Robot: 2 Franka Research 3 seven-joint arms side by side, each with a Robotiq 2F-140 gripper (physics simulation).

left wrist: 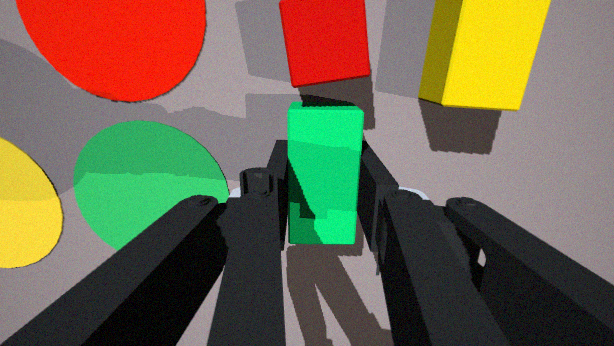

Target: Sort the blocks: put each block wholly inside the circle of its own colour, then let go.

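Observation:
My left gripper (320, 164) is shut on a green block (332, 170), with one finger against each long side. The green block lies to the right of the green circle (145, 195), outside it. A red block (327, 40) is just beyond the green block's far end, to the right of the red circle (120, 45). A yellow block (492, 55) is at the upper right. Part of the yellow circle (25, 220) shows at the left edge. My right gripper does not show in the left wrist view.
The grey table top (565, 165) lies under the blocks and circles. The red block is close in front of the held block, and the yellow block is to its far right. Shadows fall across the table and the green circle.

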